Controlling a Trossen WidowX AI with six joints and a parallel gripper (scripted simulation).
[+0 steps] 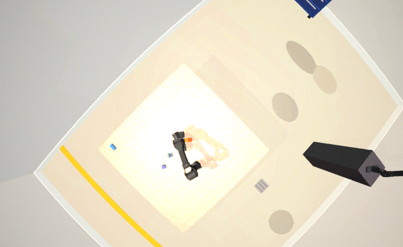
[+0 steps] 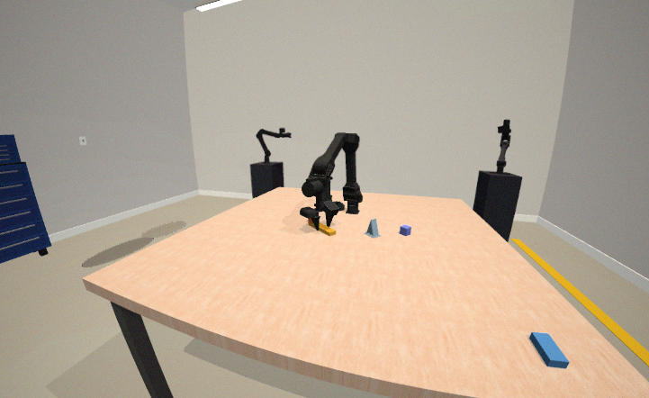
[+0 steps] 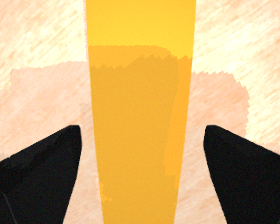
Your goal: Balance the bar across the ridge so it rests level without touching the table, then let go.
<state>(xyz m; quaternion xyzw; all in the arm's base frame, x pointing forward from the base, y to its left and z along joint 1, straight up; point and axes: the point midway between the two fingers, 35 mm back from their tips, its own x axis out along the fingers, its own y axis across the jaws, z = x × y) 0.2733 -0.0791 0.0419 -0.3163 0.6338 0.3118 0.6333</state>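
Right now my gripper tip is 50 mm past the small purple cube, 330 mm to the right of it and 10 mm below it. From my gripper tip the other things lie so: flat blue block (470 mm ahead, 580 mm to the left); then yellow bar (30 mm behind, 30 mm to the right, 10 mm above).
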